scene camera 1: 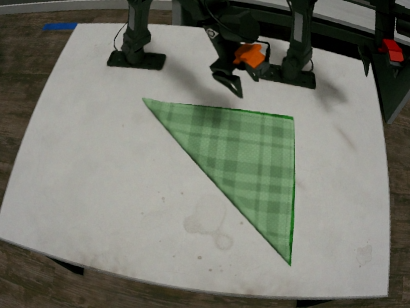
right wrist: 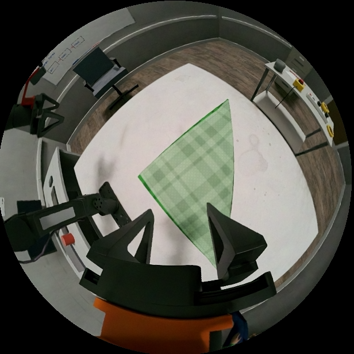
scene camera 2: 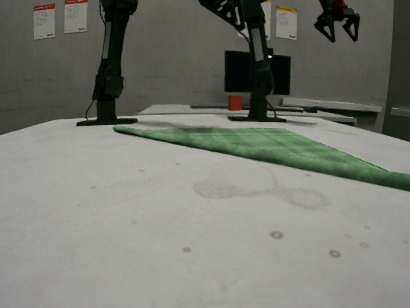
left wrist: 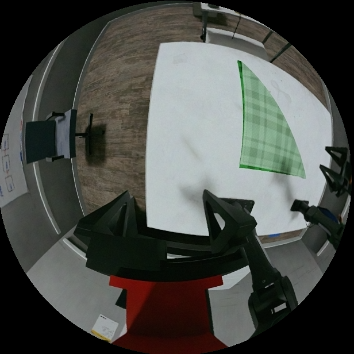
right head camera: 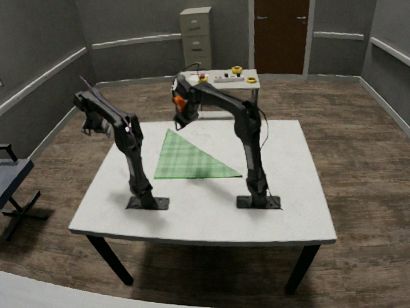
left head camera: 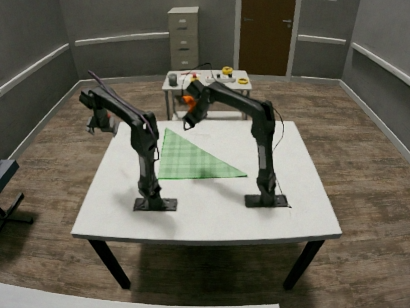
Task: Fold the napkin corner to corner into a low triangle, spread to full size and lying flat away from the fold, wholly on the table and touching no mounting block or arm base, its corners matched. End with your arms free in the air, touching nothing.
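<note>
The green checked napkin lies on the white table as a flat triangle, its long fold slightly rounded in scene camera 2. A thin darker green strip shows along its two short edges; the right-angle corners lie nearly together. It is apart from both arm bases. My left gripper is open and empty, high beyond the table's left side in the head views. My right gripper is open and empty, in the air above the table near the napkin, touching nothing.
The left arm's base plate and the right arm's base plate stand on the white table. A side table with small items stands behind it. A chair stands off the table's side.
</note>
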